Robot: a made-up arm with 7 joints. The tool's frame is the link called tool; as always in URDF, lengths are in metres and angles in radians. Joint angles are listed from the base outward. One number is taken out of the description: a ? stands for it. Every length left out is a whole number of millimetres.
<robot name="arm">
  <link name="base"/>
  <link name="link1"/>
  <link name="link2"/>
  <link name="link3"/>
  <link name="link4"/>
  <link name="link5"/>
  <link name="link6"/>
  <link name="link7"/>
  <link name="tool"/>
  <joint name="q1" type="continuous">
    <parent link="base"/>
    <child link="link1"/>
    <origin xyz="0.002 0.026 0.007" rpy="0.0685 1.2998 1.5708"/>
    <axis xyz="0 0 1"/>
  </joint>
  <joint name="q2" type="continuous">
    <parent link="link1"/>
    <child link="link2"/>
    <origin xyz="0.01 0.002 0" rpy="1.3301 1.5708 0"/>
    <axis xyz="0 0 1"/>
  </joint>
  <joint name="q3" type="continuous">
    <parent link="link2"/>
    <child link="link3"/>
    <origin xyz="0.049 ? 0" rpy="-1.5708 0 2.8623"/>
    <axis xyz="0 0 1"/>
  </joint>
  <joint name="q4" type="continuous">
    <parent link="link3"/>
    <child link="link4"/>
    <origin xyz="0.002 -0.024 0" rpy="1.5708 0 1.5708"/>
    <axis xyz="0 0 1"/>
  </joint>
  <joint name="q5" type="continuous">
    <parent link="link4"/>
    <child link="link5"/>
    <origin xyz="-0.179 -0.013 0" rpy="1.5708 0 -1.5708"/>
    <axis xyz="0 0 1"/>
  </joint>
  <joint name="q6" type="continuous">
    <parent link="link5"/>
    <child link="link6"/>
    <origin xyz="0 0 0" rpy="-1.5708 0 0"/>
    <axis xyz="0 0 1"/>
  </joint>
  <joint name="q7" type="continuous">
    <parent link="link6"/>
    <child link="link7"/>
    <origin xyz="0 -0.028 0" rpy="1.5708 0 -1.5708"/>
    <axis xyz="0 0 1"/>
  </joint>
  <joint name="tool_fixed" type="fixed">
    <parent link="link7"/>
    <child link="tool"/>
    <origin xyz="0 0 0" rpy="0 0 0"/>
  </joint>
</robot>
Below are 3 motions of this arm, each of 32 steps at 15 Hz.
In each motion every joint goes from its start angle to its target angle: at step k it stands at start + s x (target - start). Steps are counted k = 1, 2, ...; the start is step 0. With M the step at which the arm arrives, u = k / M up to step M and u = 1 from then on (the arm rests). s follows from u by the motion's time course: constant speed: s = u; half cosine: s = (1 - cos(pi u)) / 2; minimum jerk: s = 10 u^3 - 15 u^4 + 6 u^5.
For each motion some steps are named. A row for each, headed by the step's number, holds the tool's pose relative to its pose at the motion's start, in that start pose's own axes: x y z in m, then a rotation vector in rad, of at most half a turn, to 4 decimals.
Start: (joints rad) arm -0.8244 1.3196 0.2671 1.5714 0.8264 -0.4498 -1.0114
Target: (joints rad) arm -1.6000 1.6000 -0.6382 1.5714 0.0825 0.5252 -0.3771
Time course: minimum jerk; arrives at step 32
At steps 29, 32:
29: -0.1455 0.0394 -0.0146 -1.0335 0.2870 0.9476
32: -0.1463 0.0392 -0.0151 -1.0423 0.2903 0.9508

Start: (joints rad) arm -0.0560 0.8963 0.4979 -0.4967 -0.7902 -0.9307 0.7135
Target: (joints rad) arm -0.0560 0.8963 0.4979 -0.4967 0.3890 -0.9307 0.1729
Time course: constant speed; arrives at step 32
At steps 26, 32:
26: -0.0178 -0.0089 -0.0057 0.5227 -0.2814 -1.1950
32: -0.0220 -0.0084 -0.0083 0.6730 -0.3195 -1.4620

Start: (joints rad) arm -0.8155 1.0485 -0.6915 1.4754 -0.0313 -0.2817 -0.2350
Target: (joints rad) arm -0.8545 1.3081 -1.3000 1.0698 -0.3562 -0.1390 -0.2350
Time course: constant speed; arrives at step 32
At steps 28, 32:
28: -0.0081 0.0211 0.0073 0.2353 0.0104 -0.0728
32: -0.0099 0.0189 0.0045 0.2582 0.0245 -0.1030

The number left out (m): 0.188
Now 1 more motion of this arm.
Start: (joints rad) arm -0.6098 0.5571 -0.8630 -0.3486 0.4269 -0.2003 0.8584
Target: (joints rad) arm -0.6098 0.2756 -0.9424 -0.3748 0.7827 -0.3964 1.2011
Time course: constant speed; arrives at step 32
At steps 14, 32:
14: 0.0076 -0.0223 0.0226 -0.0988 -0.1719 0.1781
32: 0.0190 -0.0460 0.0550 -0.2489 -0.3786 0.4142

